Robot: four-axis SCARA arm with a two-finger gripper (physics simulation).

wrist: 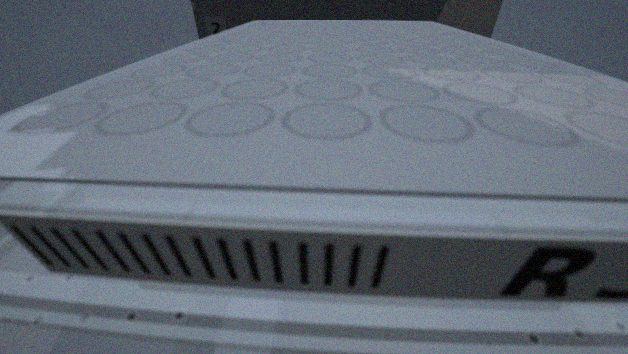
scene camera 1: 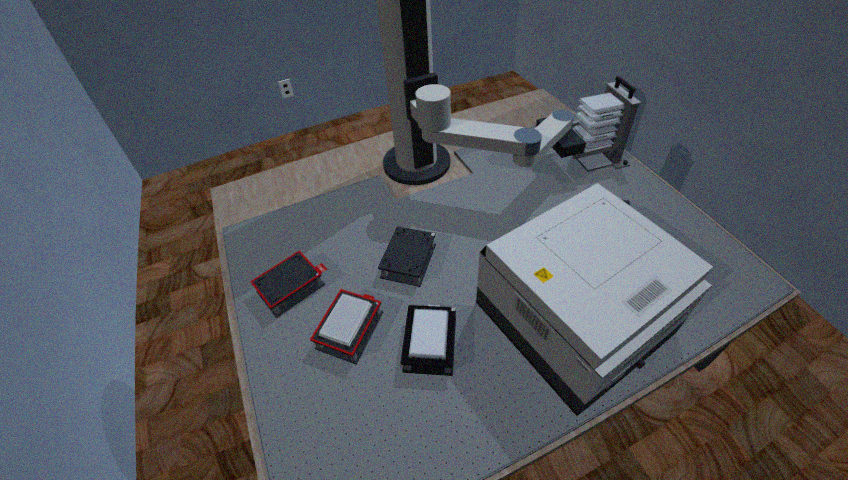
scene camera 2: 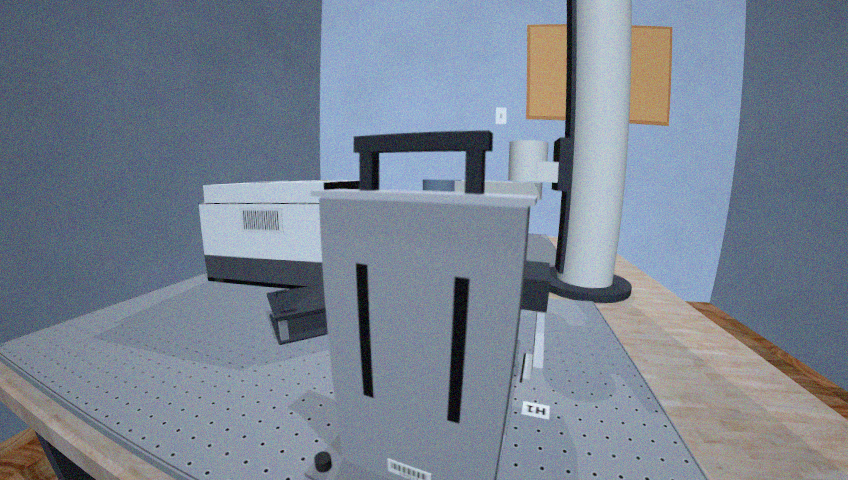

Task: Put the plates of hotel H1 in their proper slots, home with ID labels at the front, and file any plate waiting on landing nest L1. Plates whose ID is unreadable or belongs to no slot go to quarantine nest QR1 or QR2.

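Seen in the pictures: arm's base, link origin: point(scene camera 1: 416, 163) point(scene camera 2: 582, 285).
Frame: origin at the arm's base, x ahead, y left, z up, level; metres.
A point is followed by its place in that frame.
Hotel H1 point(scene camera 1: 627, 127) {x 0.359, y 0.635, z 0.173 m} point(scene camera 2: 422, 237) {x 0.283, y 0.662, z 0.240 m} stands at the table's far right corner in scene camera 1 and holds several stacked white plates point(scene camera 1: 602, 102) {x 0.287, y 0.563, z 0.249 m}. My gripper point(scene camera 1: 589, 140) {x 0.278, y 0.590, z 0.109 m} is open and empty at the front of the stack; its fingertips are hard to make out. In the wrist view a plate point(wrist: 325, 160) with ring-shaped wells is very close; its label point(wrist: 440, 270) shows a barcode and an R, the rest cut off. One white plate point(scene camera 1: 429, 333) {x 0.708, y -0.274, z 0.077 m} sits on a black nest point(scene camera 1: 414, 360) {x 0.750, y -0.333, z 0.063 m}, another white plate point(scene camera 1: 345, 318) {x 0.578, y -0.445, z 0.077 m} on a red-rimmed nest point(scene camera 1: 333, 347) {x 0.634, y -0.496, z 0.063 m}. Nest names are unreadable.
A second red-rimmed nest point(scene camera 1: 287, 278) {x 0.372, y -0.554, z 0.062 m} and a second black nest point(scene camera 1: 407, 252) point(scene camera 2: 297, 309) carry no plate. A large white instrument point(scene camera 1: 595, 255) {x 0.799, y 0.089, z 0.264 m} point(scene camera 2: 261, 234) {x 0.779, y 0.277, z 0.144 m} stands right of the nests in scene camera 1. The arm's column point(scene camera 1: 407, 107) {x 0.091, y -0.050, z 0.297 m} point(scene camera 2: 598, 148) {x 0.017, y 0.073, z 0.358 m} rises at the back.
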